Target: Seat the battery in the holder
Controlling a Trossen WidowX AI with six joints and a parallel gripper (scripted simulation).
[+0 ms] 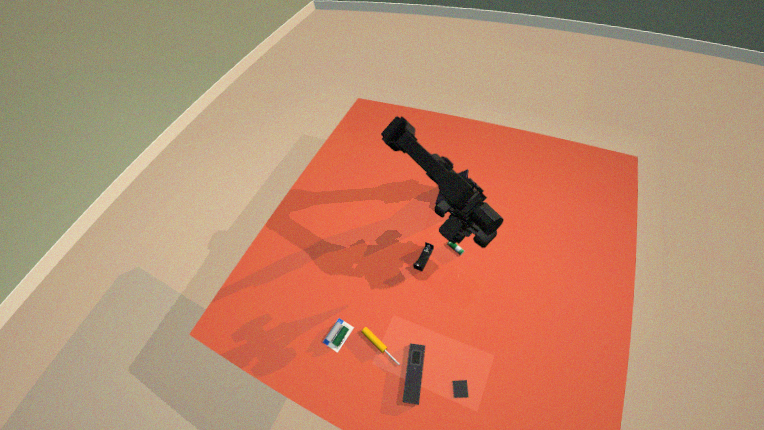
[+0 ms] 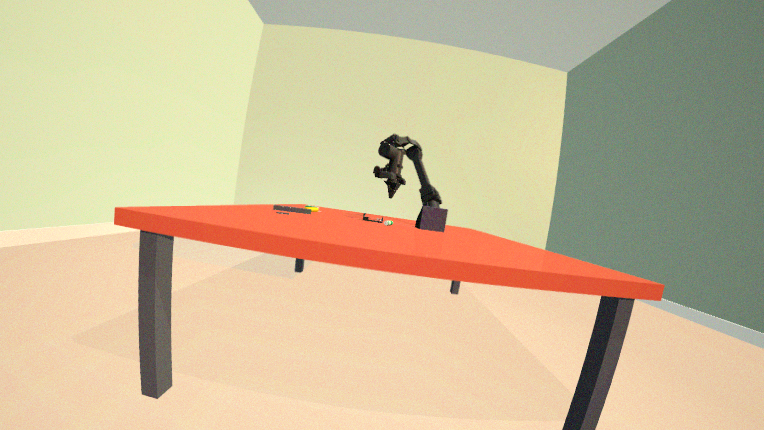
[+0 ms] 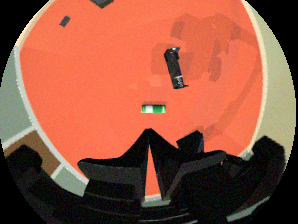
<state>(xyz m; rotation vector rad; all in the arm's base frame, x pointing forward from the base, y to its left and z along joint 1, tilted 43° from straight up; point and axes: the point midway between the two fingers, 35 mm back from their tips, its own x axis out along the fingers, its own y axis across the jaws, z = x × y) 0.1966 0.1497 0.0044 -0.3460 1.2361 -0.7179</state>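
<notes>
Right now my gripper tip is 1 cm past the battery, 2 cm to the left of it and 11 cm above it. From my gripper tip the other things lie so: black square (39 cm ahead, 16 cm to the left, 12 cm below); yellow-handled screwdriver (39 cm ahead, 8 cm to the right, 11 cm below); long black bar (41 cm ahead, 3 cm to the left, 10 cm below).
</notes>
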